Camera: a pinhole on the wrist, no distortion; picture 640 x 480 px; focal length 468.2 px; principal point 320.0 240.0 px. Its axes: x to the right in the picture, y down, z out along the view. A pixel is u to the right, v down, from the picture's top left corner.
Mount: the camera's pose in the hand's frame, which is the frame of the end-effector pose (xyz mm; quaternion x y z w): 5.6 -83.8 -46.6 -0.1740 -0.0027 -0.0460 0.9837
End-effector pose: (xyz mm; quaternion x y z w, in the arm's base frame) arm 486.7 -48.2 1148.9 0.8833 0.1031 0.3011 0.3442
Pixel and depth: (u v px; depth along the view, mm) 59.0 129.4 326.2
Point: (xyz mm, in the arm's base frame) 514.9 -251.4 883.5
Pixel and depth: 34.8 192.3 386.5
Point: 499.7 -338.9 876.7
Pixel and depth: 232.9 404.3 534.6
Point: 658.0 -498.7 1080.0
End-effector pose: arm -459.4 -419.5 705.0 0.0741 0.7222 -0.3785 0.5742
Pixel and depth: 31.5 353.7 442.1
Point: -20.1 -408.1 820.9
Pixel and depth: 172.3 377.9 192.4
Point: -334.0 -447.1 722.3
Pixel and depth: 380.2 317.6 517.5
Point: -78.3 -589.7 529.8
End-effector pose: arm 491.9 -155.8 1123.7 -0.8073 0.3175 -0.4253 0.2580
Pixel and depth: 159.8 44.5 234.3
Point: 657.0 -8.2 1038.2
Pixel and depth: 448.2 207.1 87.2
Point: 555.3 -130.9 1162.5
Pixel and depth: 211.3 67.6 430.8
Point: 817.6 30.7 914.1
